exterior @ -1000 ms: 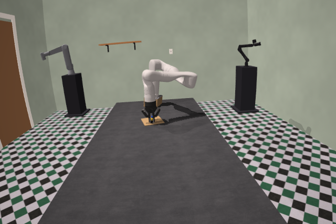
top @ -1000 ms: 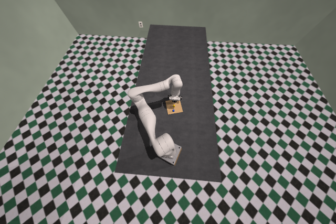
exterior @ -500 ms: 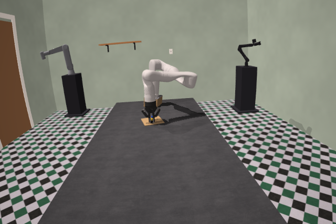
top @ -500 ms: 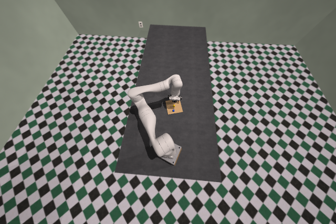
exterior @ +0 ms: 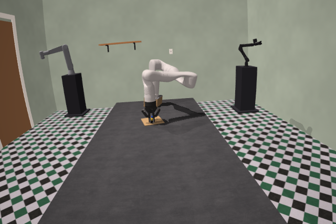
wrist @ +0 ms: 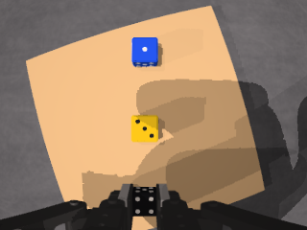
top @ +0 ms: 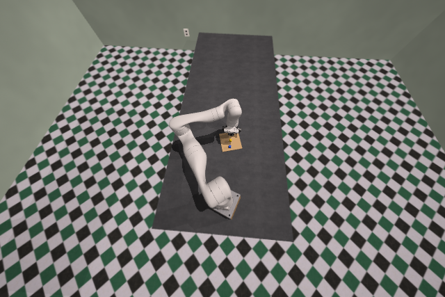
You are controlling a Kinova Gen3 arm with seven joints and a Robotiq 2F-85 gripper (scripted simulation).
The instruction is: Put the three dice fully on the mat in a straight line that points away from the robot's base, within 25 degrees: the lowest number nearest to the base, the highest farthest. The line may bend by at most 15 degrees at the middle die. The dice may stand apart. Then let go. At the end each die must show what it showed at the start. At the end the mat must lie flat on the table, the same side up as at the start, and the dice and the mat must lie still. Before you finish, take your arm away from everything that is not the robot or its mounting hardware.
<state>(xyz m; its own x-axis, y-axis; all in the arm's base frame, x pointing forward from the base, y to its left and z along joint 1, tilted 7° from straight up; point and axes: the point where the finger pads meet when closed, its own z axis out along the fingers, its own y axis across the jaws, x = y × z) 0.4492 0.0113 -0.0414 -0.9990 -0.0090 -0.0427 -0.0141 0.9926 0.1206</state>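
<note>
My hand is 10 mm above the black die. The rest, counted from my hand: blue die 100 mm behind, 10 mm below; then yellow die 50 mm behind, 10 mm below; then tan mat 50 mm behind, 20 mm below.
</note>
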